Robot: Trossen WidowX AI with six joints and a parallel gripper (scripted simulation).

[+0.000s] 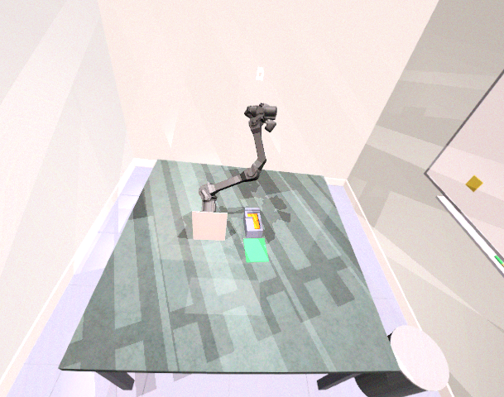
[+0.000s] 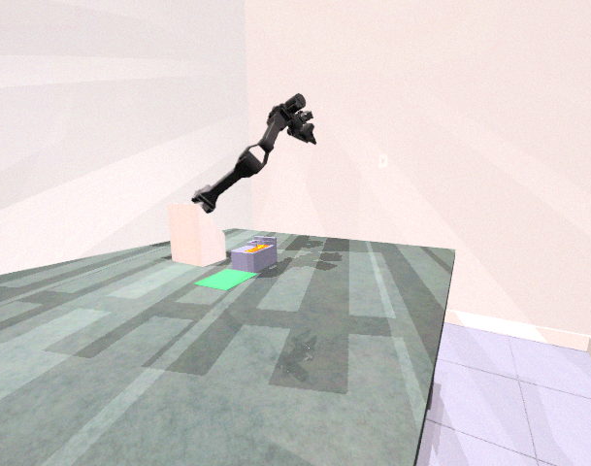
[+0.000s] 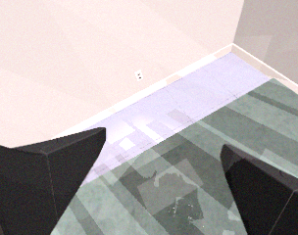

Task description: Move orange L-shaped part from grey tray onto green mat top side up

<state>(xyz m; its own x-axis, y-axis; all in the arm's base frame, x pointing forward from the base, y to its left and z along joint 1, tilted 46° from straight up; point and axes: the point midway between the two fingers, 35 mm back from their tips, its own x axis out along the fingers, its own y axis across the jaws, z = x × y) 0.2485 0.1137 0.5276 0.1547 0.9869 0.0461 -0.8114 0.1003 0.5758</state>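
My gripper tip is now 3 cm short of the orange L-shaped part, 39 cm to the left of it and 41 cm above it. From my gripper tip the other things lie so: green mat 7 cm ahead, 56 cm to the right, 47 cm below.
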